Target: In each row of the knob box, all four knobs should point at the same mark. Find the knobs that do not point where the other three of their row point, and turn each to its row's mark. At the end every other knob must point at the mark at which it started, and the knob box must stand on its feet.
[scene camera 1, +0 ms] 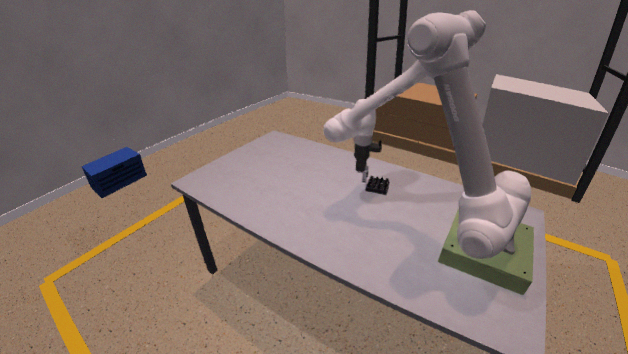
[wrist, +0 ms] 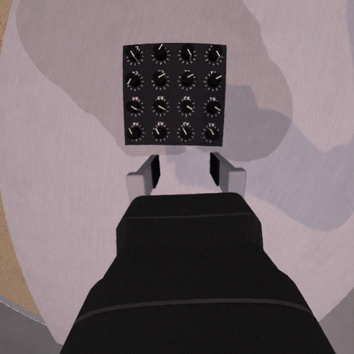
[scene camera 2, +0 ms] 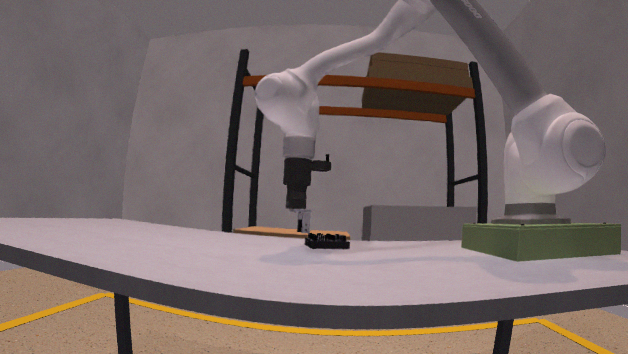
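Pixels of known places: gripper, fingertip midpoint: (scene camera 1: 364,179) (scene camera 2: 303,232); arm's base, link origin: (scene camera 2: 529,223).
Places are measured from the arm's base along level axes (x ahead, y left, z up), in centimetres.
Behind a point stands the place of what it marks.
The black knob box (scene camera 1: 377,185) @(x 57.2, y -16.8, z -5.4 cm) (scene camera 2: 327,244) @(x 57.2, y -12.6, z -6.1 cm) (wrist: 173,95) sits flat on the table, square in the wrist view, lettering upside down. Its bottom row there (A) has four lines to the upper left; row B has four to the lower right. In row C, the leftmost knob C4 (wrist: 133,80) points lower left, the other three upper right. In the top row (D), the second knob from left, D3 (wrist: 160,51), points upper right, the others roughly lower right. My gripper (scene camera 1: 365,175) @(x 64.0, y -15.4, z -3.3 cm) (scene camera 2: 303,230) @(x 64.0, y -15.4, z -3.3 cm) (wrist: 184,163) is open and empty, above and beside the box's A-row edge.
The grey table (scene camera 1: 280,200) @(x 93.5, y 16.8, z -7.5 cm) (scene camera 2: 175,265) @(x 81.2, y 30.2, z -7.5 cm) carries the green base block (scene camera 1: 487,272) @(x -1.0, y 18.9, z -3.2 cm) (scene camera 2: 570,242) @(x 1.8, y 18.8, z -3.9 cm) of the arm at its right. A rack (scene camera 2: 231,150) and a white box (scene camera 1: 545,130) stand behind the table. A blue box (scene camera 1: 116,171) is off to the left.
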